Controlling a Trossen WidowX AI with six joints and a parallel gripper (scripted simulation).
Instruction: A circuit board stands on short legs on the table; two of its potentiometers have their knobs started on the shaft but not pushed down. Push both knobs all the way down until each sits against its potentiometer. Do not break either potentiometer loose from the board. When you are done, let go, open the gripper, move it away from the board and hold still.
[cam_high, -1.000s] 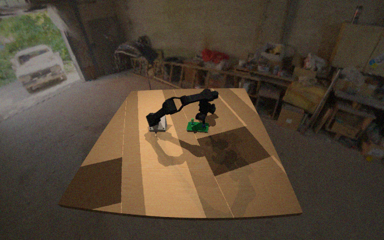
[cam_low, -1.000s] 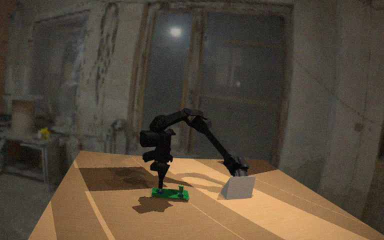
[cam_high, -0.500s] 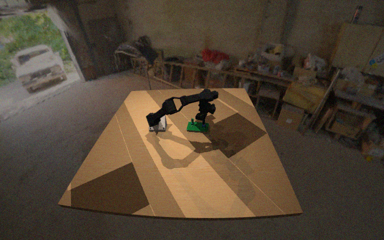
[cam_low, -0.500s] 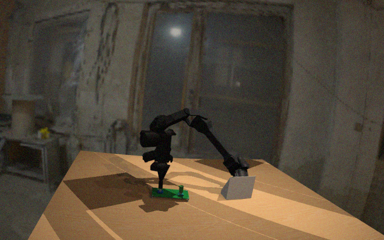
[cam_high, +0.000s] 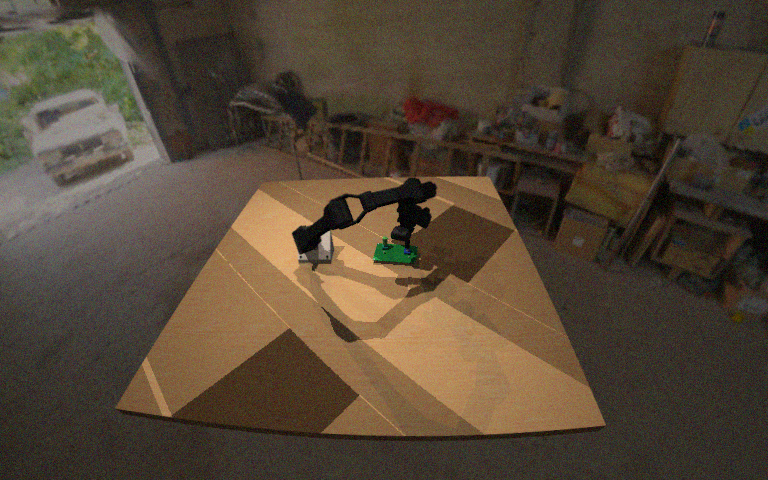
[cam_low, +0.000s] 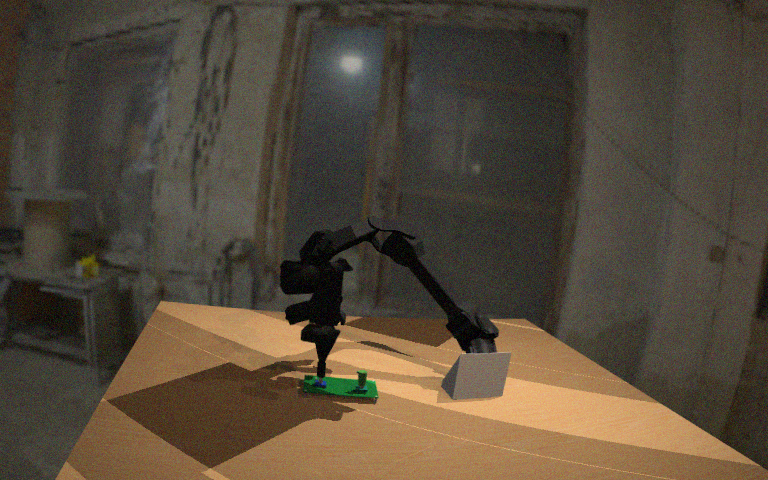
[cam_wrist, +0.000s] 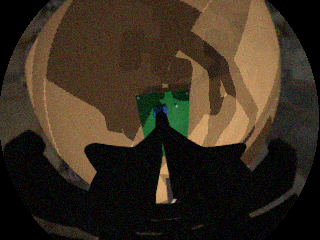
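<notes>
The black knob lies 20 mm below my gripper tip. Also, from my gripper tip: green knob: 80 mm behind, 30 mm to the left, 20 mm below.
</notes>
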